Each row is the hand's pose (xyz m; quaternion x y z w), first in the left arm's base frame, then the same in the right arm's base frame.
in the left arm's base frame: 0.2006 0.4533 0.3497 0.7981 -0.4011 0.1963 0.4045
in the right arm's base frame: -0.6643 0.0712 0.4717 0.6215 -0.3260 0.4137 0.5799
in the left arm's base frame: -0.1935 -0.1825 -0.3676 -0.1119 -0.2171 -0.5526 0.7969
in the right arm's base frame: -0.8753 -0.9128 0.2240 -0.2866 -0.4681 -0.4309 0.7163
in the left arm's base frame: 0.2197 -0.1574 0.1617 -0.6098 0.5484 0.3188 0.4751
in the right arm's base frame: -0.5947 -0.5239 0.6947 -0.7813 0.5398 0.0834 0.3020
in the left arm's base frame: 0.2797 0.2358 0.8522 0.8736 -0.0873 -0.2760 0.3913
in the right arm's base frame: -0.6997 0.2012 1.0083 0.7341 -0.1736 -0.1223 0.6450
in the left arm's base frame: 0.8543 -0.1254 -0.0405 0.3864 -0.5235 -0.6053 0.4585
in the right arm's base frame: 0.0688 -0.5222 0.6292 0.3078 -0.7159 -0.3455 0.5228
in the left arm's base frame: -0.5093 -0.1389 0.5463 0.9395 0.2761 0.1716 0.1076
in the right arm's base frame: -1.3927 -0.3930 0.8556 0.8217 0.3425 0.1807 0.4182
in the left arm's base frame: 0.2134 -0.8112 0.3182 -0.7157 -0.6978 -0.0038 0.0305
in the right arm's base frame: -0.6282 -0.9568 1.2080 0.6540 0.6926 -0.1395 0.2703
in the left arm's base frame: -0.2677 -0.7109 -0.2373 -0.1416 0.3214 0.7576 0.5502
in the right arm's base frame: -0.9705 -1.2707 0.6297 -0.4009 0.4752 0.6216 0.4765
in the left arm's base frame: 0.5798 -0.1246 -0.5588 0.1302 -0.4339 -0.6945 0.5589
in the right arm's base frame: -0.0796 -0.8635 0.1759 0.0406 -0.6811 -0.4809 0.5506
